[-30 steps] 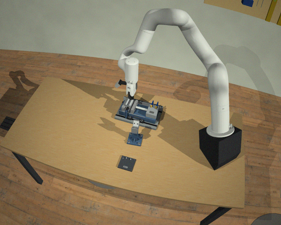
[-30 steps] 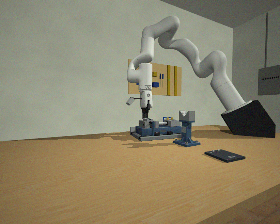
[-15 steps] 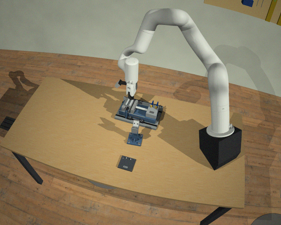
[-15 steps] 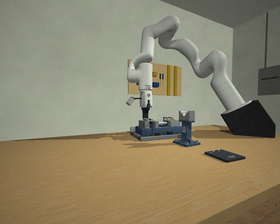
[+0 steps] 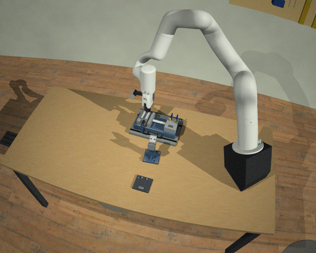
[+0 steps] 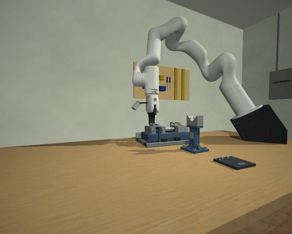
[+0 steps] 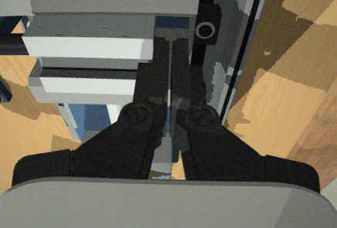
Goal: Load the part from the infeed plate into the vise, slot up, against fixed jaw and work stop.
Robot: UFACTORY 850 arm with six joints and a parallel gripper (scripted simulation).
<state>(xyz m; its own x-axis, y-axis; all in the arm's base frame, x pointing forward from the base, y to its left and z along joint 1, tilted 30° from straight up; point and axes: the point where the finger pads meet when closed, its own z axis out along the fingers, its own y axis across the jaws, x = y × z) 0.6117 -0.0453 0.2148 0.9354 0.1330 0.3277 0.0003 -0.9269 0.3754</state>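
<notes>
The grey block is 40 mm to the left of my hand and 20 mm below it. Round my hand: grey fixed jaw: 30 mm ahead, 40 mm to the left, 40 mm below; white cylinder rod: 90 mm behind, 40 mm to the left, 40 mm below; black work stop rod: 80 mm to the left, 30 mm below.
</notes>
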